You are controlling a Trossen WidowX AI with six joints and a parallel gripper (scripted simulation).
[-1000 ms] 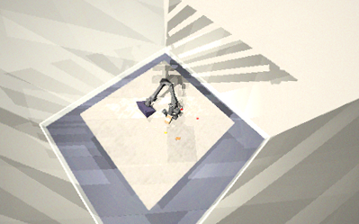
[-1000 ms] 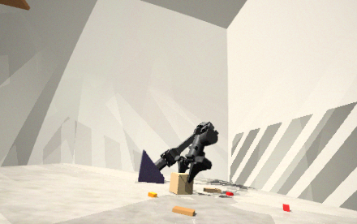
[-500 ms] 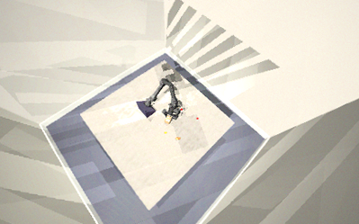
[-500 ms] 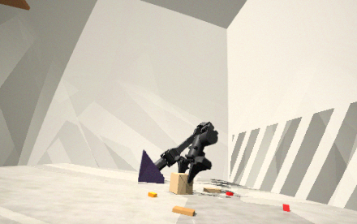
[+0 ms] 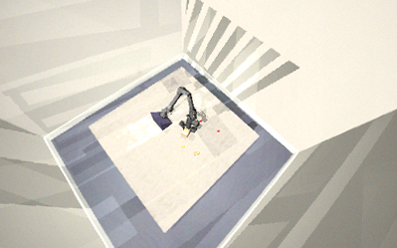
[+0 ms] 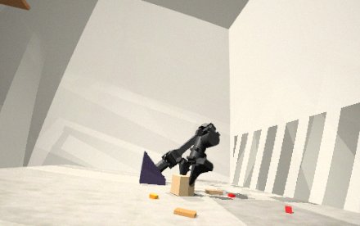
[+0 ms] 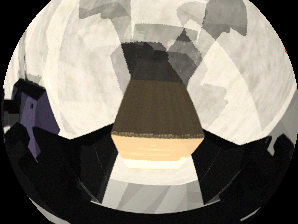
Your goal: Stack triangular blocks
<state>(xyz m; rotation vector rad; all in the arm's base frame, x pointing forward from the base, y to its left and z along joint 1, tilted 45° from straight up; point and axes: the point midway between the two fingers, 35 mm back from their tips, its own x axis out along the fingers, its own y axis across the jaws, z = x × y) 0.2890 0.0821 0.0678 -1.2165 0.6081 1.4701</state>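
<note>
The tan triangular block lies 10 mm to the left of my gripper tip and 10 mm above it. From my gripper tip the other things lie so: orange cube 120 mm to the right, 100 mm ahead, 30 mm below.
</note>
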